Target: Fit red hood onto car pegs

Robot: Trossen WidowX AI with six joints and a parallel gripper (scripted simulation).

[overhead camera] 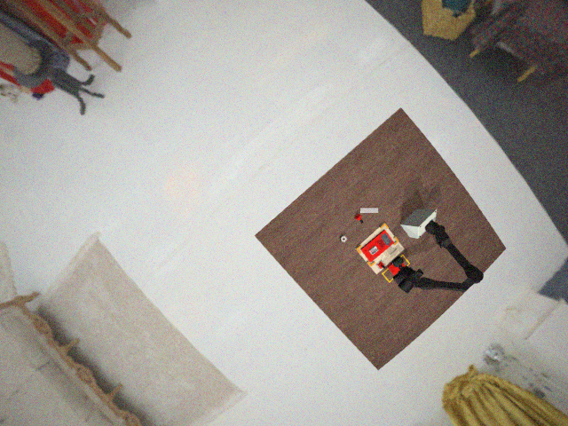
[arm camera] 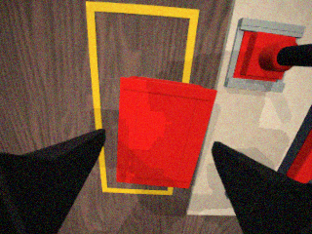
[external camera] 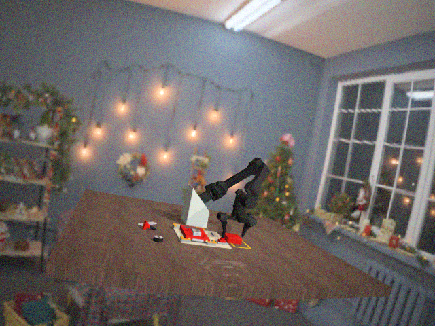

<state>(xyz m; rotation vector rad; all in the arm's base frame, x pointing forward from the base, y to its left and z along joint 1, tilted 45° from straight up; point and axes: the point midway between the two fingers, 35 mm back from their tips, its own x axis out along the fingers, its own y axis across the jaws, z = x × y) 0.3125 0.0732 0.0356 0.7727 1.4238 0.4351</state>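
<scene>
My gripper tip is now 1 cm above the red hood. Also, from my gripper tip: beige jig 1 cm behind, 17 cm to the right, 1 cm below; ring 10 cm ahead, 39 cm to the right, 2 cm below; white bar 15 cm behind, 38 cm to the right, 2 cm below.
</scene>
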